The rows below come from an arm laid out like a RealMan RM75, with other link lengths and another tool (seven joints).
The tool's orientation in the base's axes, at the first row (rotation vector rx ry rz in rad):
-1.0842, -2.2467, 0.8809
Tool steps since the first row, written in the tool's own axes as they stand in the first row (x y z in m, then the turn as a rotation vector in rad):
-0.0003, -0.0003, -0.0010, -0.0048, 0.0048, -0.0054
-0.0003, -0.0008, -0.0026, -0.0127, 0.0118, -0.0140
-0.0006, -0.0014, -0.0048, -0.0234, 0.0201, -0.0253
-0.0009, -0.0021, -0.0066, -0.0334, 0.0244, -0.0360
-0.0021, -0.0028, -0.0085, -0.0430, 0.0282, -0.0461
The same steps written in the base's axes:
0.0007, -0.0001, 0.0008, 0.0087, 0.0002, -0.0006
0.0015, 0.0003, 0.0023, 0.0223, 0.0000, -0.0011
0.0028, 0.0005, 0.0041, 0.0399, -0.0009, -0.0011
0.0038, 0.0005, 0.0058, 0.0547, -0.0034, 0.0015
0.0054, -0.0002, 0.0074, 0.0687, -0.0060, 0.0041

